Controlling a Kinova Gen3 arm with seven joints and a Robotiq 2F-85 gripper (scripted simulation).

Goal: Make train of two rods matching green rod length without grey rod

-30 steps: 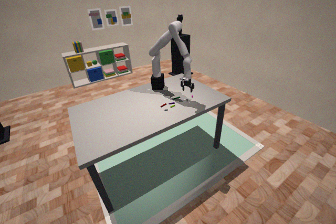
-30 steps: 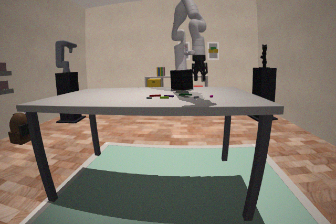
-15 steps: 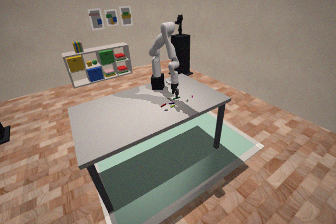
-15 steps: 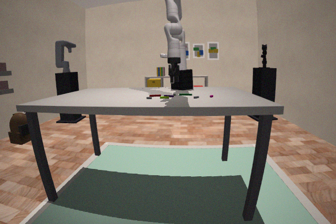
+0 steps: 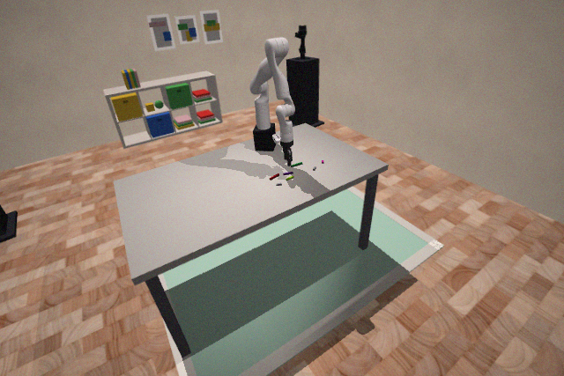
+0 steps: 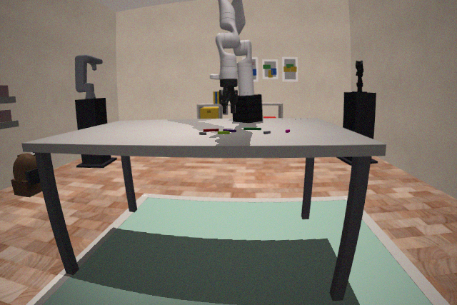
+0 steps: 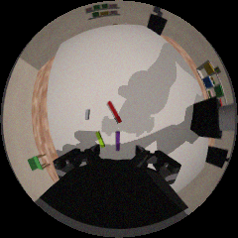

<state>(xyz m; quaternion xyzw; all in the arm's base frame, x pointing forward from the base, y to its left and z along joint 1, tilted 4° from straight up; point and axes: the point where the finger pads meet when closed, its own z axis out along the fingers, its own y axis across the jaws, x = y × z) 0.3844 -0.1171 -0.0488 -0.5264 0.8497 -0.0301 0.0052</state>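
Right now the purple rod is 8 cm below my hand. Also, from my hand: green rod: 11 cm to the left, 8 cm below, 4 cm behind; lime rod: 8 cm below, 5 cm ahead, 3 cm to the right; red rod: 8 cm to the right, 8 cm below, 3 cm behind.
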